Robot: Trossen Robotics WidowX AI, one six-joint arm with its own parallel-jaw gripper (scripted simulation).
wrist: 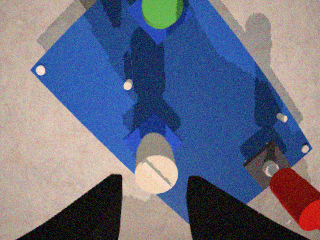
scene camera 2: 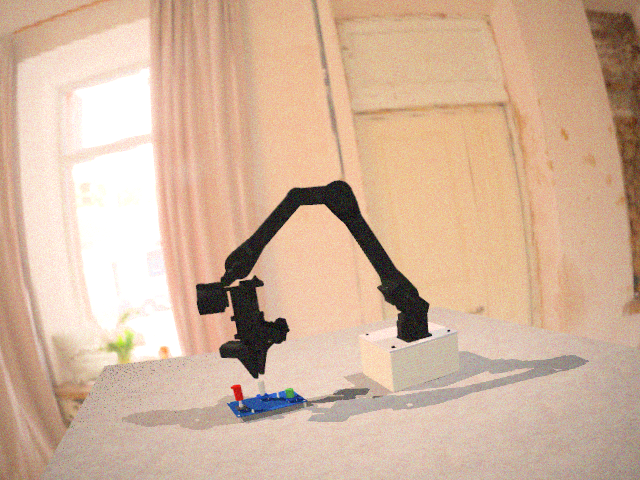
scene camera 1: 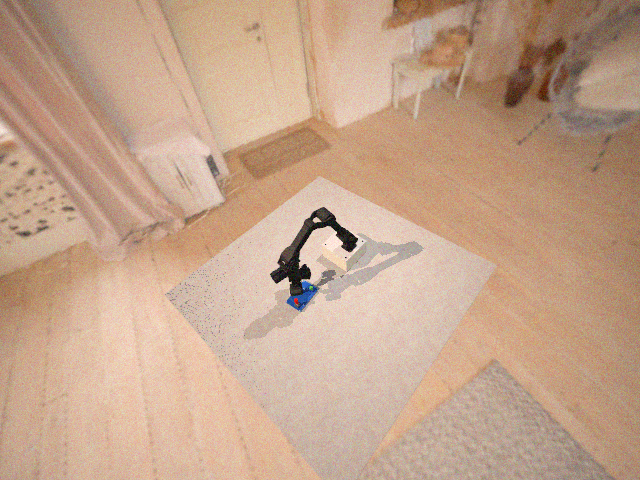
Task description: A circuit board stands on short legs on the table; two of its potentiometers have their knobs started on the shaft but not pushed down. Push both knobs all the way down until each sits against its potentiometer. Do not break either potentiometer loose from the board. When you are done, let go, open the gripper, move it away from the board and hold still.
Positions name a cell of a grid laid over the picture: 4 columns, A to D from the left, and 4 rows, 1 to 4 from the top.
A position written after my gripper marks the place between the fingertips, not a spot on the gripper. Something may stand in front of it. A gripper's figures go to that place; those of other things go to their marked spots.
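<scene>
My gripper (wrist: B4) sits 10 cm from the lens, and there's a white knob (wrist: B3) that's 10 cm from the lens as well.
</scene>
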